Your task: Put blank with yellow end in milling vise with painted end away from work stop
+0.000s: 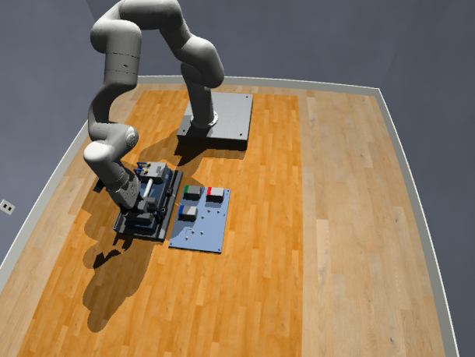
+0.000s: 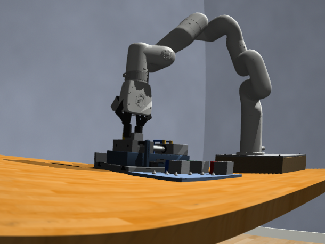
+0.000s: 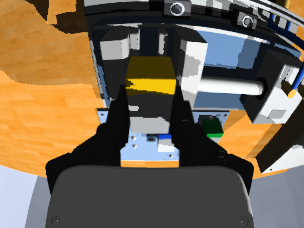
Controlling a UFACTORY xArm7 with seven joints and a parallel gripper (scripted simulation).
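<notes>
The yellow-ended blank is 2 cm below my hand. The rest, counted from my hand: milling vise: 7 cm behind, 1 cm to the right, 8 cm below; then fixed jaw: 3 cm ahead, 4 cm below; then blue-ended blank: 5 cm behind, 16 cm to the left, 10 cm below.
</notes>
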